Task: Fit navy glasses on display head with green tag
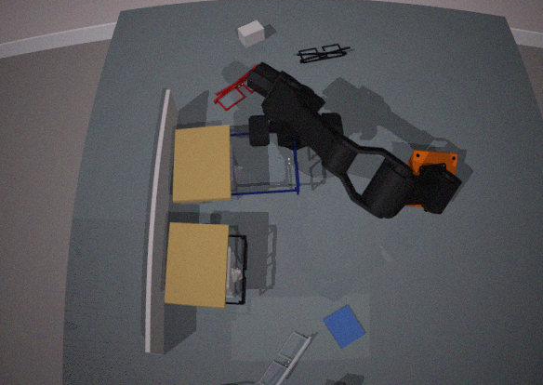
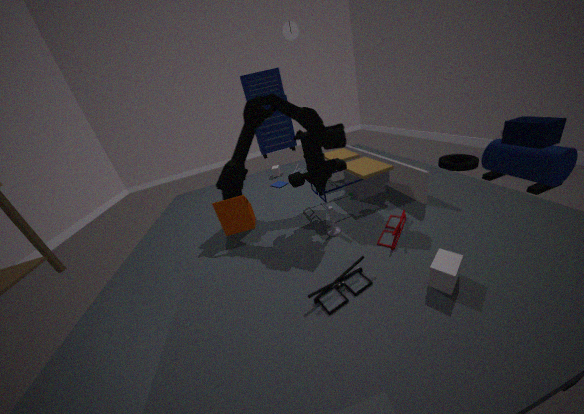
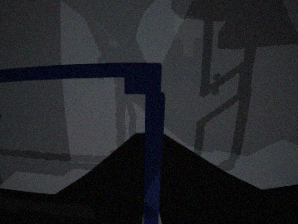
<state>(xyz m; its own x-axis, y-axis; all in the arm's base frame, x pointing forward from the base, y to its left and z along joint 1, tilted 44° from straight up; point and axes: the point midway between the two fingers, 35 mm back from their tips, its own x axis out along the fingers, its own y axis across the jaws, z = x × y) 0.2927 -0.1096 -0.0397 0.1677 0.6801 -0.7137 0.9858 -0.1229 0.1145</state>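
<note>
Right now my gripper tip is 3 cm past the white peg, 12 cm to the left of it and 4 cm above it. Round my gripper tip: blue pad 8 cm behind, 39 cm to the left, 6 cm below; then white wall 30 cm ahead, 14 cm to the left, 1 cm below.
</note>
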